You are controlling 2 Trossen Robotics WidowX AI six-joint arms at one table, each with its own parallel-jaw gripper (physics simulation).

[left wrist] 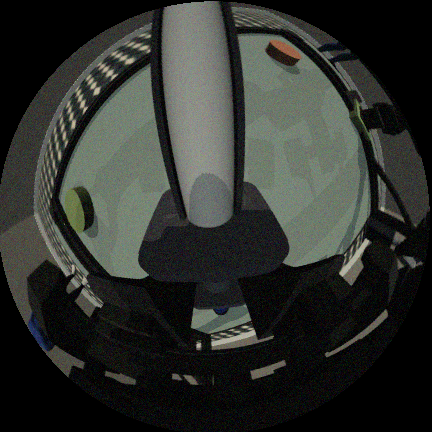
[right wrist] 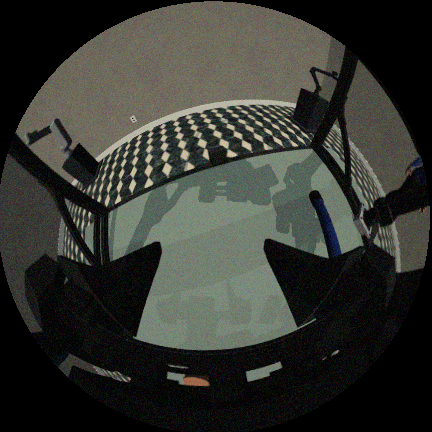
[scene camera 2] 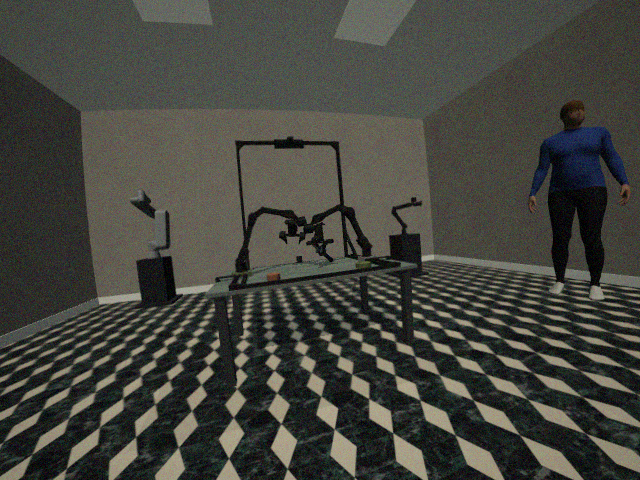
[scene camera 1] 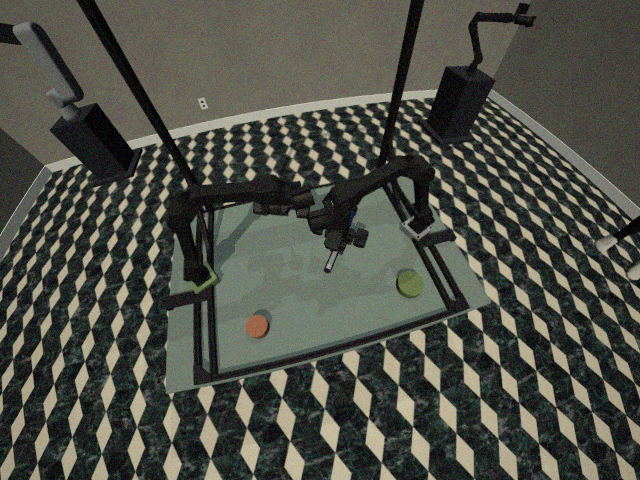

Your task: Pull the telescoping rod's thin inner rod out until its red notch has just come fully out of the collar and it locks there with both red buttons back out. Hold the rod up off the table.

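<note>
The telescoping rod (scene camera 1: 330,260) (scene camera 2: 327,254) (left wrist: 200,100) (right wrist: 327,227) is held tilted over the table, pale grey end lower and blue end upper. In the left wrist view the grey part has black edges and runs into a dark block. In the right wrist view the blue part has a black end. Red buttons and red notch do not show. My left gripper (scene camera 1: 344,241) (scene camera 2: 320,244) (left wrist: 213,244) is shut on the rod near the dark block. My right gripper (right wrist: 212,246) (scene camera 2: 292,238) is open and empty, up beside the blue part, at picture left of the rod.
A green disc (scene camera 1: 410,283) (left wrist: 76,210) lies on the table (scene camera 1: 310,330) at front right in scene camera 1. An orange disc (scene camera 1: 256,326) (left wrist: 283,52) lies at front left. Black frame bars edge the table. Two pedestals with arms and a person (scene camera 2: 576,160) stand away from it.
</note>
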